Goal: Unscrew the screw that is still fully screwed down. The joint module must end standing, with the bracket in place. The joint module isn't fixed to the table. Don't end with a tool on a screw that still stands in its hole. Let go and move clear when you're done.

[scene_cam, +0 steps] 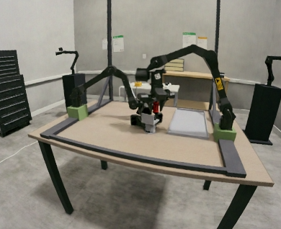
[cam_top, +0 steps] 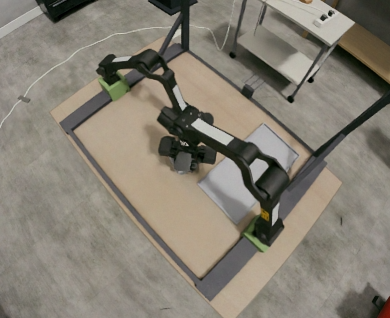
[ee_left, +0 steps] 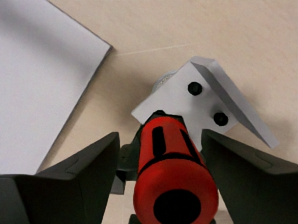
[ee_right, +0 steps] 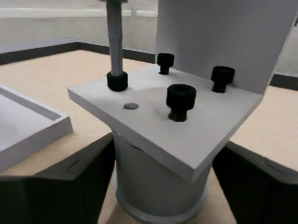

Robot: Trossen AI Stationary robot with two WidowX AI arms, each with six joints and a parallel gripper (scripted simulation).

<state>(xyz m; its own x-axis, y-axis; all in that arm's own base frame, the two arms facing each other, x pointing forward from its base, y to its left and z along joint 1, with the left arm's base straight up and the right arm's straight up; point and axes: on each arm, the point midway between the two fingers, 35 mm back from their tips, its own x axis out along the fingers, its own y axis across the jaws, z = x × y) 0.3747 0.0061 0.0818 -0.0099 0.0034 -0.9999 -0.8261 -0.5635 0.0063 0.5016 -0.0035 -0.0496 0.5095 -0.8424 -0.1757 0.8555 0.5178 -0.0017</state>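
Observation:
Now: left hand 2 cm above the red screwdriver. From my left hand the other things lie so: black screw 8 cm below, 4 cm to the right, 1 cm behind; then grey joint module 12 cm below, 2 cm to the right, 1 cm ahead; then light grey bracket 7 cm below, 2 cm to the right, 1 cm ahead.
The grey joint module lies 2 cm ahead of my right hand, 2 cm to the left of it and 1 cm below it. The rest, counted from my right hand: black screw (3 cm above); red screwdriver (1 cm ahead, 4 cm to the left, 9 cm above); light grey bracket (2 cm ahead, 1 cm to the left, 4 cm above).

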